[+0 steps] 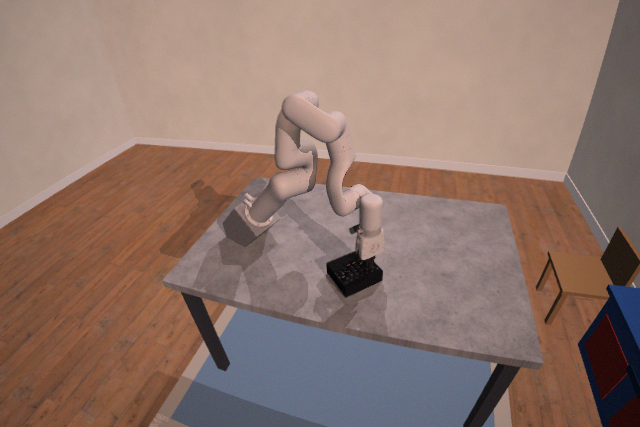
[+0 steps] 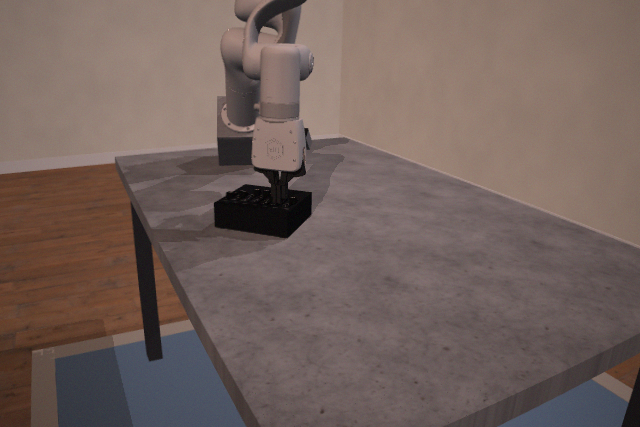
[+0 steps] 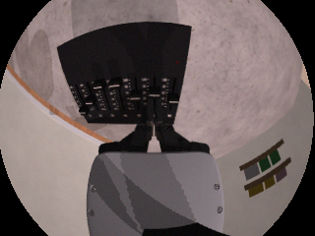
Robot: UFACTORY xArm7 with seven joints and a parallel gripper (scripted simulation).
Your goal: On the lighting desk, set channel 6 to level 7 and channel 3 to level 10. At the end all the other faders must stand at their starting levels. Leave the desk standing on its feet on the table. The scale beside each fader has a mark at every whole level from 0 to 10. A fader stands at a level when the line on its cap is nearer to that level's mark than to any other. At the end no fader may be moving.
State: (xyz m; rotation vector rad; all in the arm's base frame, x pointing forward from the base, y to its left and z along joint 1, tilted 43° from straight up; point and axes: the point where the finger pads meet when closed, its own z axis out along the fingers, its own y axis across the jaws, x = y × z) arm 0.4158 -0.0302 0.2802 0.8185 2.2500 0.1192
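My gripper is now 20 mm to the right of the fader cap, 20 mm past it and 10 mm above it.
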